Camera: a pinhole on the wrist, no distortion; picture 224 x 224 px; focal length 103.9 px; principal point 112.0 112.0 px. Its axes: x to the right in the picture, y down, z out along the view. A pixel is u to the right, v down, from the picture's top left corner.
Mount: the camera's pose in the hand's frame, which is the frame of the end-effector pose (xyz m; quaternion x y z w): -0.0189 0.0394 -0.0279 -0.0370 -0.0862 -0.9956 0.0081
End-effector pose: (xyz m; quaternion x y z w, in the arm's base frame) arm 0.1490 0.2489 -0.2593 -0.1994 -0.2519 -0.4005 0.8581
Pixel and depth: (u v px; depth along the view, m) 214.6 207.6 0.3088
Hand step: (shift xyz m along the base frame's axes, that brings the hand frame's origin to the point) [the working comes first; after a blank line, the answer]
In the camera's frame: 0.3049 0.2841 0.3088

-0.4070 0.2473 0.1278
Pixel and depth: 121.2 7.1 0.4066
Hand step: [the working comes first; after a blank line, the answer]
In the camera's frame: 0.0360 -0.4105 0.4066

0.3025 0.4936 0.1486
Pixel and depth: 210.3 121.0 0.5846
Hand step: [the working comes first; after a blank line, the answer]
In the camera's frame: 0.5531 0.0506 0.5846

-0.3869 0.6847 0.1495
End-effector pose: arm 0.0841 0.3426 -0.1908 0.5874 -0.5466 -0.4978 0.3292
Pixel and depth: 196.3 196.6 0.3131
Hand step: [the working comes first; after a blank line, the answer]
In the camera's frame: 0.2540 0.2549 0.3131

-0.2503 0.3202 -0.1928
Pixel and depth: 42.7 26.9 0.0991
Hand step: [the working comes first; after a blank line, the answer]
In the camera's frame: -0.0661 -0.0812 0.0991

-0.0958 -0.0683 0.1013
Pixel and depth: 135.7 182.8 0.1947
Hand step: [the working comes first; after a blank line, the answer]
In the camera's frame: 0.0444 0.1327 0.1947

-0.1563 0.0854 -0.0983
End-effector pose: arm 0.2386 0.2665 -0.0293 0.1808 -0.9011 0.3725 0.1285
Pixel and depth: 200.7 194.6 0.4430
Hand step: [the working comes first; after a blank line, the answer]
In the camera's frame: 0.3782 0.3522 0.4430

0.3720 -0.4284 -0.3256
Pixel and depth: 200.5 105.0 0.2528
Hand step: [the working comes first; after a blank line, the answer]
In the camera's frame: 0.2153 -0.0170 0.2528

0.1307 -0.0540 -0.3011
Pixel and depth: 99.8 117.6 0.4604
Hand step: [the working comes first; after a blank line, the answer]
In the camera's frame: -0.0541 0.0248 0.4604

-0.1432 -0.2583 -0.3267
